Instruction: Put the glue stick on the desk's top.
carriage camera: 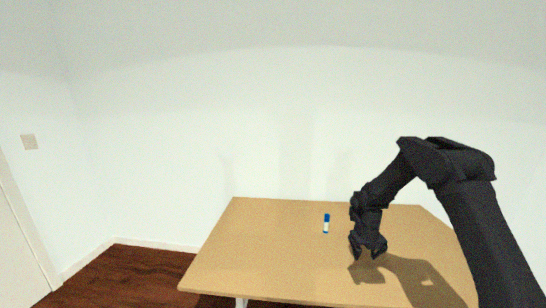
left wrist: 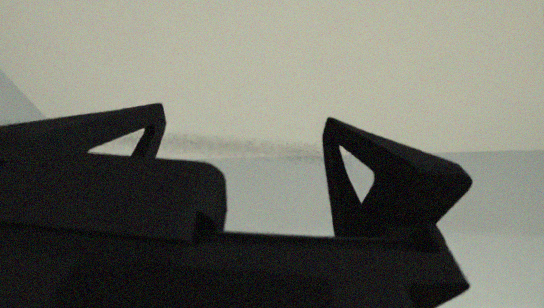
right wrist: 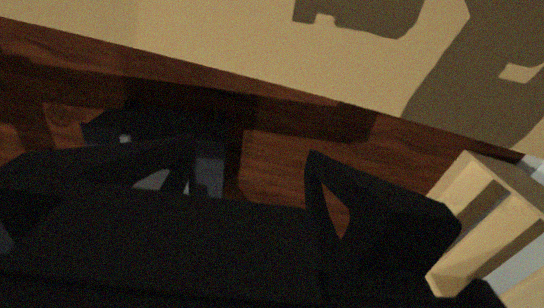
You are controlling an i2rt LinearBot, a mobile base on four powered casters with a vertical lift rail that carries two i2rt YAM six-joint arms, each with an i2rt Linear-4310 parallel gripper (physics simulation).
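Frame: origin at the left arm's base, x right, y down, z ahead, level; millimetres.
Where they show: left gripper, fingertip midpoint: (left wrist: pixel 245 119); right gripper, fingertip midpoint: (carriage camera: pixel 364 258) (right wrist: pixel 251 152).
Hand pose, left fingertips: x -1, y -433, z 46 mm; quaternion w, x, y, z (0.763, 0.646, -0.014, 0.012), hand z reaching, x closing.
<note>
After its pixels a point has its place.
The glue stick (carriage camera: pixel 326 224) {y 253, x 677, z 749 mm}, white with a blue cap and blue base, stands upright on the desk's top (carriage camera: pixel 260 250) {y 316, x 290, z 625 mm} (right wrist: pixel 200 30) {y 316, x 604, z 407 mm} in the carriage view. It does not show in either wrist view. My right gripper (carriage camera: pixel 366 256) {y 108, x 682, z 379 mm} (right wrist: pixel 251 152) {y 108, x 682, z 379 mm} is open and empty; in the carriage view it appears to the right of the glue stick, nearer the camera and apart from it, above its own shadow. In the right wrist view it hangs beyond the desk's edge, over the floor. My left gripper (left wrist: pixel 245 119) {y -433, x -1, z 46 mm} is open and empty, facing a plain wall.
Dark wooden floor (carriage camera: pixel 120 275) {y 1036, x -1018, z 1025 mm} (right wrist: pixel 280 160) {y 1036, x 849, z -247 mm} lies left of the desk and beneath it. A light wooden piece with slots (right wrist: pixel 480 240) {y 691, x 1838, z -330 mm} stands near the desk's edge at the right of the right wrist view. White walls (carriage camera: pixel 175 150) {y -62, x -480, z 1301 mm} stand behind the desk; a pale door (carriage camera: pixel 20 240) {y 494, x -1473, z 839 mm} is at far left.
</note>
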